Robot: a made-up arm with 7 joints. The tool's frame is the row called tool. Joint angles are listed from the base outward.
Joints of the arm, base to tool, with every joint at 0 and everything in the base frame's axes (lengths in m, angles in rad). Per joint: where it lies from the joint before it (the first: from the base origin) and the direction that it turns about. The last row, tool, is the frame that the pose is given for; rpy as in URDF.
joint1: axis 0 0 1 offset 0.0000 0.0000 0.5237
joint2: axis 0 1 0 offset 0.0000 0.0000 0.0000
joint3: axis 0 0 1 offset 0.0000 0.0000 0.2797
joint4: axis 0 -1 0 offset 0.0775 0.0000 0.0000
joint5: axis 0 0 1 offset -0.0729 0.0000 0.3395
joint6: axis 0 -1 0 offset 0.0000 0.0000 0.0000
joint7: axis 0 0 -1 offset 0.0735 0.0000 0.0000
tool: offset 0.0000 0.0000 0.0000 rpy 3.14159 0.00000 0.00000
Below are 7 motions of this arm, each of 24 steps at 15 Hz.
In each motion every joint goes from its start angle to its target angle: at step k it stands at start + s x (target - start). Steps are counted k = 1, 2, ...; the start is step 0. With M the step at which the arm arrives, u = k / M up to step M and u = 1 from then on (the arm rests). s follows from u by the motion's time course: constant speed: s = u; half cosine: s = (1 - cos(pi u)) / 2; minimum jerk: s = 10 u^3 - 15 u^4 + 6 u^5.
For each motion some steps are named. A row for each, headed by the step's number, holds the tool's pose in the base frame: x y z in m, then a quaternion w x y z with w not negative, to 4 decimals.
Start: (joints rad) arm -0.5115 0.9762 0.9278 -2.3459 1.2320 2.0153 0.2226
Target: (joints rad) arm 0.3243 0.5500 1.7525 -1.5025 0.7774 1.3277 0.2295
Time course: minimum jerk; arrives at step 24
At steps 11, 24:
11: 0.3067 0.4190 0.5447 0.4230 -0.6049 -0.1333 0.6614
24: -0.0489 0.4826 0.8894 0.2295 -0.4000 -0.6894 0.5586

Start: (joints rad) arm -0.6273 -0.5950 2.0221 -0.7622 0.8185 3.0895 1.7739
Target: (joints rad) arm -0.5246 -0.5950 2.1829 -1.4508 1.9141 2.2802 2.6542
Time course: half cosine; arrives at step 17
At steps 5, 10, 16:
5: -0.1621 0.4571 0.9652 0.6422 -0.6315 0.1941 0.3888
10: -0.1431 0.5338 0.8384 0.2117 -0.6423 0.4667 0.5699
16: -0.1472 0.5532 0.7157 0.1546 0.5018 -0.6130 -0.5903

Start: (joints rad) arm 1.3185 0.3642 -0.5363 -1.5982 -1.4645 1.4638 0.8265
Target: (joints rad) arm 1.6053 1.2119 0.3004 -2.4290 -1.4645 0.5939 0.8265
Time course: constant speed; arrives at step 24
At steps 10, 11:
10: 0.1845 0.4594 0.3658 0.7909 0.4379 0.2787 0.3242
11: 0.1625 0.4478 0.3395 0.8031 0.4061 0.2968 0.3193

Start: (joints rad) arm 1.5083 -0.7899 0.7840 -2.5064 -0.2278 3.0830 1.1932
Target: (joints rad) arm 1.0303 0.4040 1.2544 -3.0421 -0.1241 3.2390 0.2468
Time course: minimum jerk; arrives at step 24
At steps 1, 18, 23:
1: -0.2840 0.1454 0.7775 0.5389 -0.5892 -0.5544 -0.2348
18: -0.1914 0.1898 0.4730 0.1062 -0.5154 -0.8436 0.1068
23: -0.1844 0.1699 0.4623 0.1018 -0.4778 -0.8558 0.1701

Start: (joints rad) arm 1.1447 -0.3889 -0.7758 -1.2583 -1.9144 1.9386 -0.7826
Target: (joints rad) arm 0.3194 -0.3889 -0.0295 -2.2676 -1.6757 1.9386 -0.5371
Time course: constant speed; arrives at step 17
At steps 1, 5, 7, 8, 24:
1: 0.3285 0.0125 1.0698 0.7693 0.5759 0.2547 0.1078
5: 0.3448 0.0585 1.0104 0.7607 0.5573 0.3210 0.0880
7: 0.3512 0.0788 0.9751 0.7542 0.5487 0.3533 0.0724
8: 0.3539 0.0880 0.9561 0.7504 0.5446 0.3692 0.0632
24: 0.3531 0.1309 0.7553 0.6948 0.5165 0.4964 -0.0640

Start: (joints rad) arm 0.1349 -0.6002 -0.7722 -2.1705 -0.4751 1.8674 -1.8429
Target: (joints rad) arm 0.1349 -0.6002 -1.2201 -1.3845 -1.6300 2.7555 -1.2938
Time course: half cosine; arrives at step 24
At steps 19, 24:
19: 0.0185 -0.3822 0.9800 0.6763 0.6636 0.2354 -0.2166
24: -0.0101 -0.3811 0.9851 0.7103 0.6217 0.2133 -0.2521

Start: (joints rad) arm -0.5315 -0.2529 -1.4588 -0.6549 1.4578 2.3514 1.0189
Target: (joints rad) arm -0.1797 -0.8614 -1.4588 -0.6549 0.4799 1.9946 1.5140
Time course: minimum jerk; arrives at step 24
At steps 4, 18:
4: -0.2963 -0.1264 1.1337 0.3752 -0.0066 0.4029 -0.8348
18: -0.5094 -0.1394 0.9927 0.4717 0.1623 0.5478 -0.6716

